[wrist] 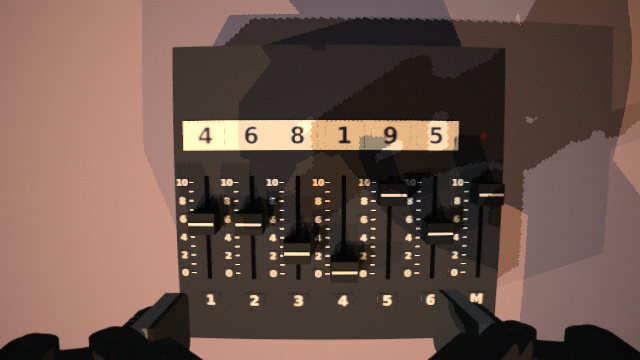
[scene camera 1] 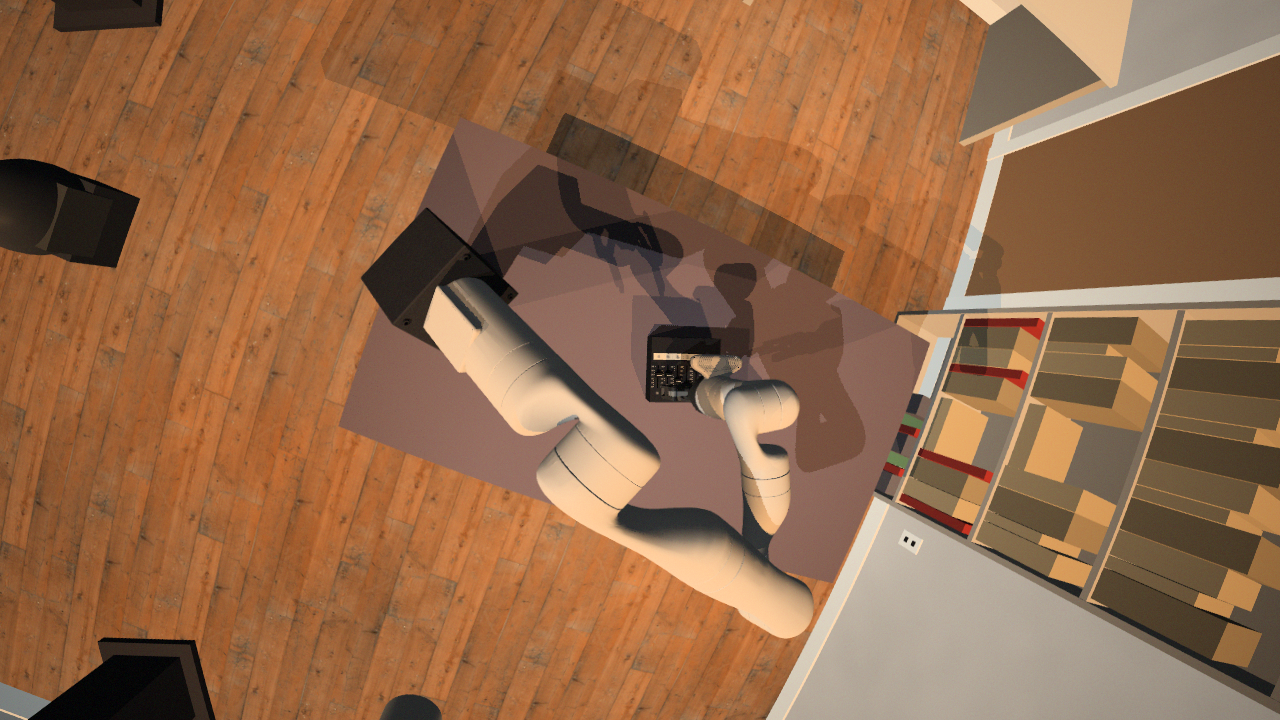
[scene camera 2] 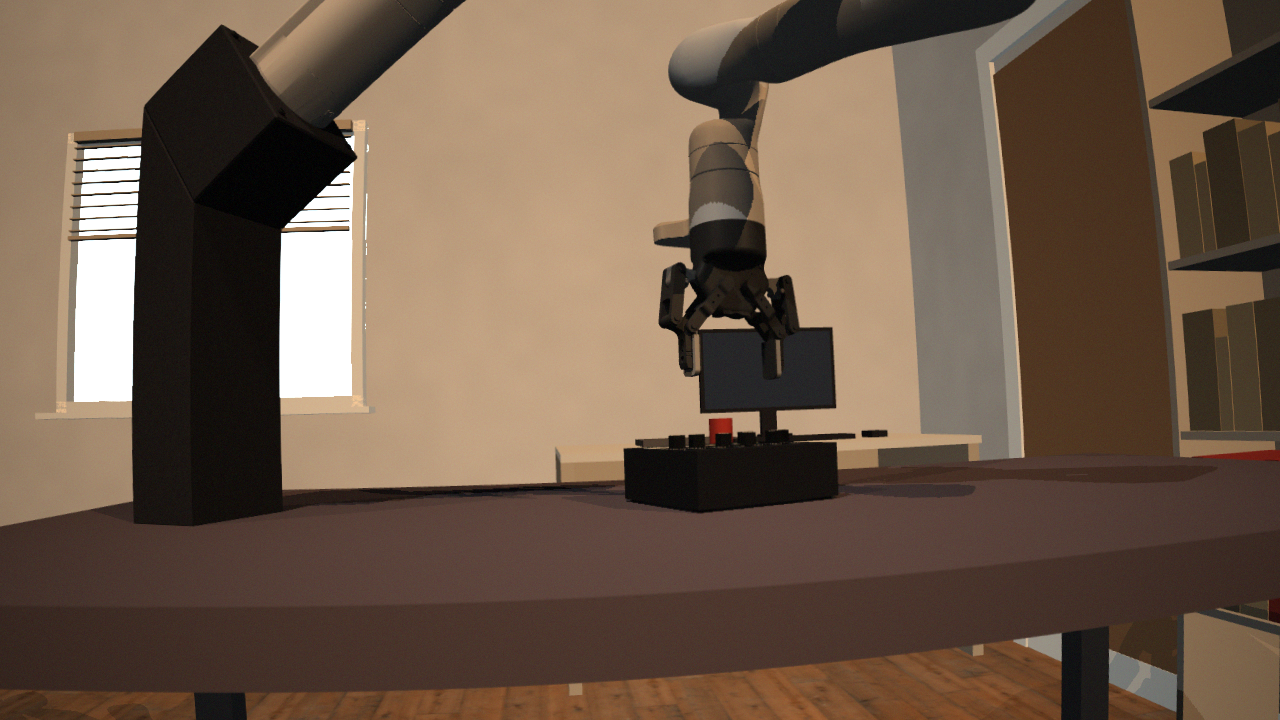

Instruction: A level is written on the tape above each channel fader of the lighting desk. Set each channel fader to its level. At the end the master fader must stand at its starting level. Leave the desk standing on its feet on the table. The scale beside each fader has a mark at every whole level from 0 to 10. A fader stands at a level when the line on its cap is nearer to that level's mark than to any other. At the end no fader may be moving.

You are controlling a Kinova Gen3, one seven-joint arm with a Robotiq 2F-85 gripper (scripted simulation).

In view: my gripper [scene camera 2: 733,377] and a master cap [wrist: 482,193].
My gripper shows as well in the wrist view [wrist: 312,319].
